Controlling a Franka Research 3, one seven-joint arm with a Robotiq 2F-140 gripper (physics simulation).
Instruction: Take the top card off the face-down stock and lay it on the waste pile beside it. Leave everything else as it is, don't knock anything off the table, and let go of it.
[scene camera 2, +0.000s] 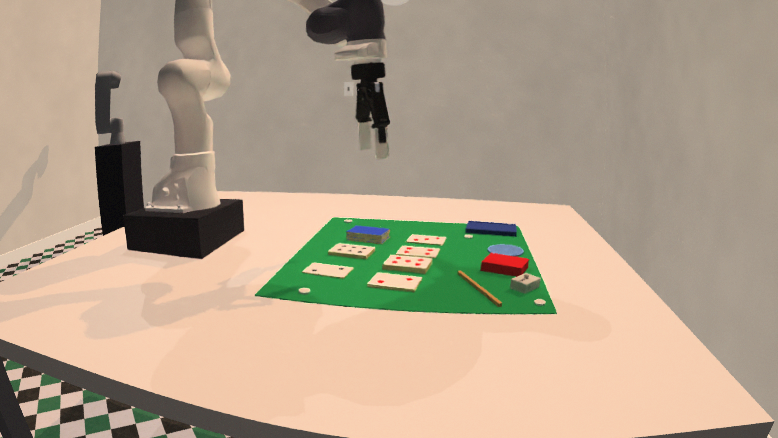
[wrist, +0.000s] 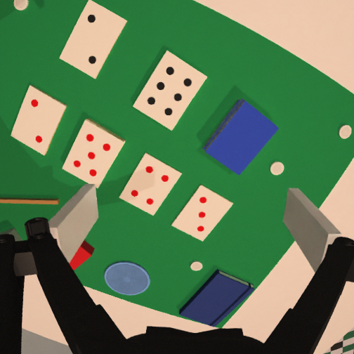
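The face-down stock is a thick stack with a blue top, at the back left of the green mat in the scene view. Beside it lies a low face-up pile with six black dots, which looks like the waste pile. My gripper is open and empty, high above the mat. In the wrist view its fingers stand wide apart, below the stock and the pile in the picture. The blue top card lies on the stock.
A two-black-dot card and several red-dot cards or piles lie near. A red box, blue disc, navy box, stick and grey block lie farther off.
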